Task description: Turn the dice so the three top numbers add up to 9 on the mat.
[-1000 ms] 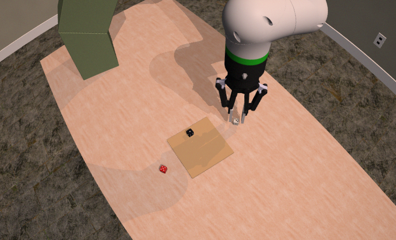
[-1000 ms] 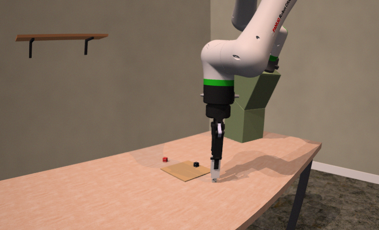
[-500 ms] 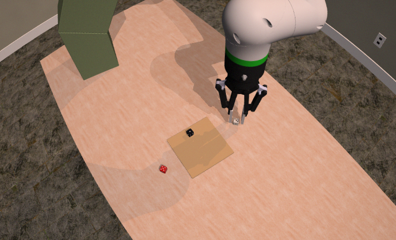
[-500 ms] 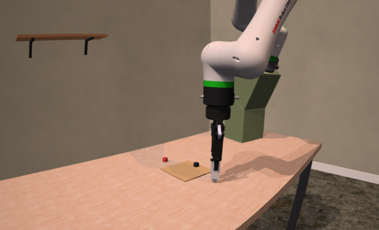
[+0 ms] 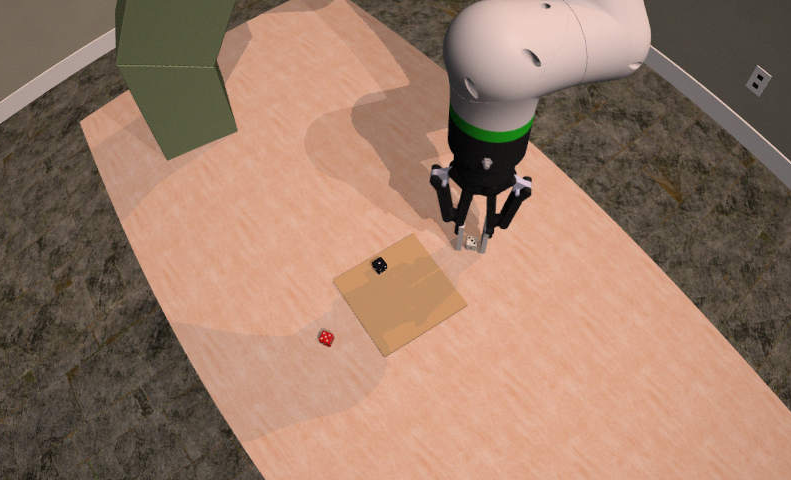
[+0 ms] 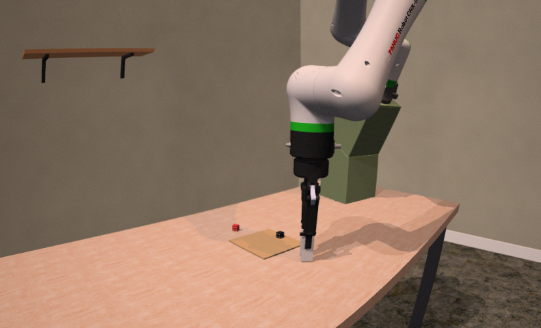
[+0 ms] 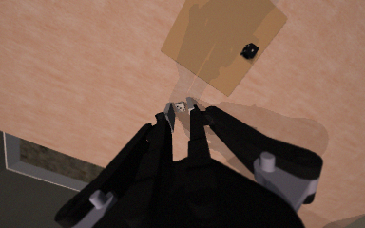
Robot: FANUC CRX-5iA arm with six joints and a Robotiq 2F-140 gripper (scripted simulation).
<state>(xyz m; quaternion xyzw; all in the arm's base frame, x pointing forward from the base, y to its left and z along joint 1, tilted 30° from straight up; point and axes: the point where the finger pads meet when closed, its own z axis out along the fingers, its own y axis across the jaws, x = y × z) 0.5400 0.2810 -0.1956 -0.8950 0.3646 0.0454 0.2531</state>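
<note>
My hand is 30 mm above the white die. The rest, counted from my hand: tan square mat 130 mm to the right, 40 mm below; then black die 40 mm behind, 130 mm to the right, 30 mm below; then red die 10 mm ahead, 260 mm to the right, 30 mm below.
</note>
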